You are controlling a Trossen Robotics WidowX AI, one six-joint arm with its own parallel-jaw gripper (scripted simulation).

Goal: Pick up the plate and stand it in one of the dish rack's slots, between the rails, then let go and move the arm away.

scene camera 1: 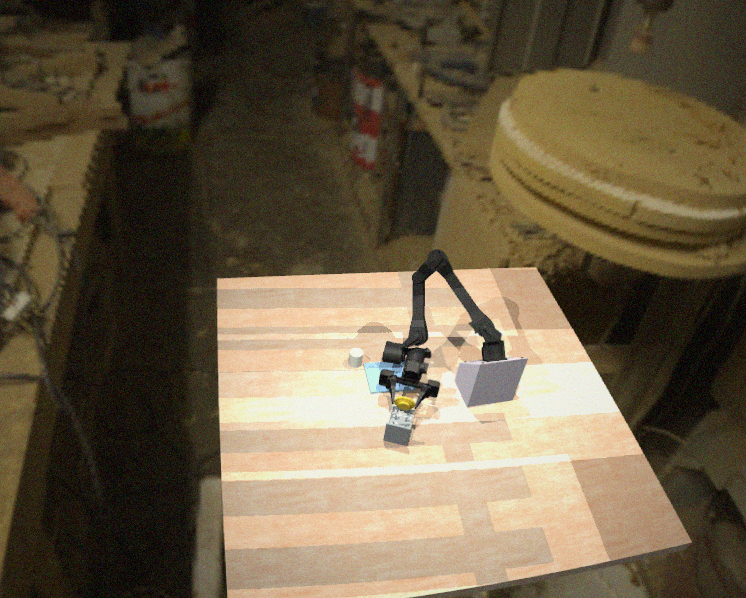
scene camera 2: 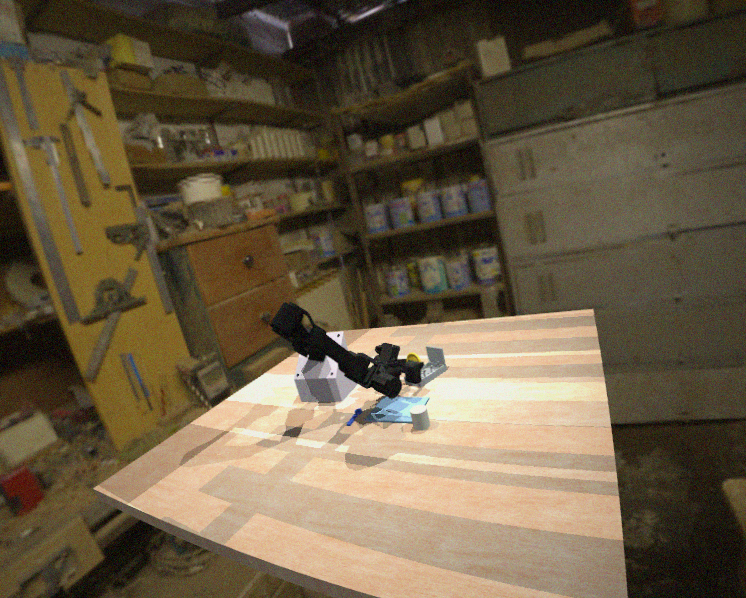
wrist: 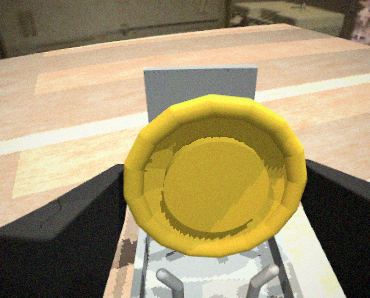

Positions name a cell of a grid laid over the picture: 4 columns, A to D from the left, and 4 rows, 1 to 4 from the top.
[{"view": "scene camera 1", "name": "my gripper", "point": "C3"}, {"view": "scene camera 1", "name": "grey dish rack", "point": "C3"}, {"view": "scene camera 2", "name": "my gripper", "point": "C3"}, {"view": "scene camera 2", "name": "grey dish rack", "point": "C3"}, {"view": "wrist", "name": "my gripper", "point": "C3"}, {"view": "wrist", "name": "yellow plate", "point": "C3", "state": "held by my gripper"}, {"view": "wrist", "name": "grey dish rack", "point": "C4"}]
